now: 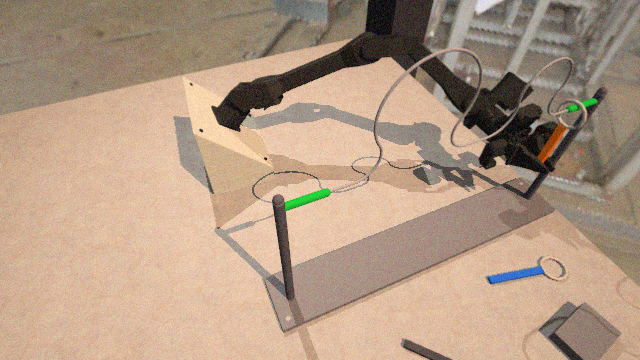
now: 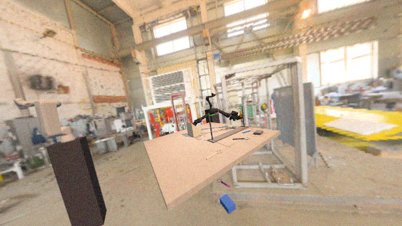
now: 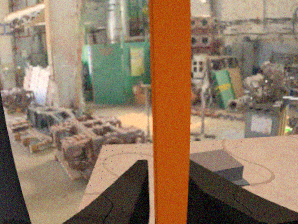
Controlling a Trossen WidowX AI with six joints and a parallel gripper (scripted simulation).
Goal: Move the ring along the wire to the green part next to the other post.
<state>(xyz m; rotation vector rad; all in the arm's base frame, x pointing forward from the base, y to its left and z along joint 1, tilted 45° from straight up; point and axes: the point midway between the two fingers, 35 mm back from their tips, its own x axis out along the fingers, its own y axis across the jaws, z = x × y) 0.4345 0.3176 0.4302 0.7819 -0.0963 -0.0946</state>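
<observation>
The orange-handled ring is 3 cm behind my gripper tip and 8 cm above it. Round my gripper tip: dark-handled ring 19 cm ahead, 34 cm to the right, 15 cm below; blue-handled ring 12 cm ahead, 8 cm to the right, 15 cm below; grey block 25 cm ahead, 10 cm to the right, 14 cm below.
</observation>
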